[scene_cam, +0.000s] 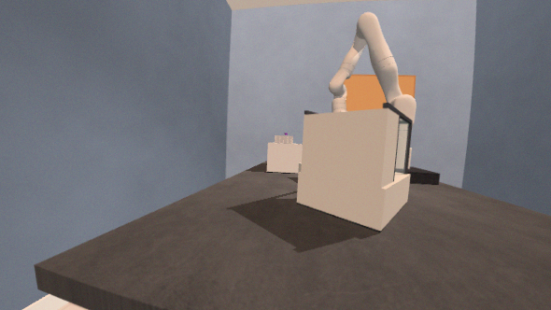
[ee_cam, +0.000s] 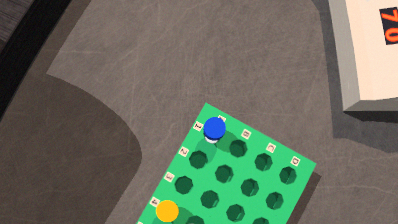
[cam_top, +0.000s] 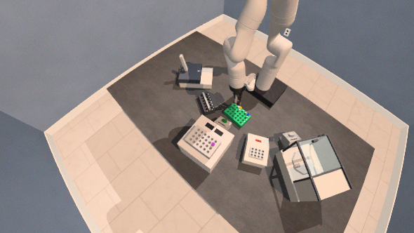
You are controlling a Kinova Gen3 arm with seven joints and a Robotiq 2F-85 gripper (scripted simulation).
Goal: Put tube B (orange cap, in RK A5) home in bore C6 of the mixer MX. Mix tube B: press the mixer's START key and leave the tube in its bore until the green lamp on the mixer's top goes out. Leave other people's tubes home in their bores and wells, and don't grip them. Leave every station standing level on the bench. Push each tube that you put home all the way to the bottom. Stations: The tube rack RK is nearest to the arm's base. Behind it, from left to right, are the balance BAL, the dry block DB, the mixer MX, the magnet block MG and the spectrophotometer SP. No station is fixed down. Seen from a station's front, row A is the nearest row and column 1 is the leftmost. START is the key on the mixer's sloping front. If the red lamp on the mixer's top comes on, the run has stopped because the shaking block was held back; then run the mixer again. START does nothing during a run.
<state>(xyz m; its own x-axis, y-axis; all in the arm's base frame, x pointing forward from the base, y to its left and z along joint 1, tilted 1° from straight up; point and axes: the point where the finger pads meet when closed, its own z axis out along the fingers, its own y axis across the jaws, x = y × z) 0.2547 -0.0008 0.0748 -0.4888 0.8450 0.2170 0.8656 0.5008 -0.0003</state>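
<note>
Right now my hand is 28 cm short of the grey mixer block, 4 cm to the right of it and 3 cm below it. Round my hand: green tube rack: 11 cm below, 2 cm to the left, 1 cm ahead; blue-capped tube: 10 cm below, 7 cm to the left, 2 cm behind; orange-capped tube: 4 cm below, 1 cm to the left.
</note>
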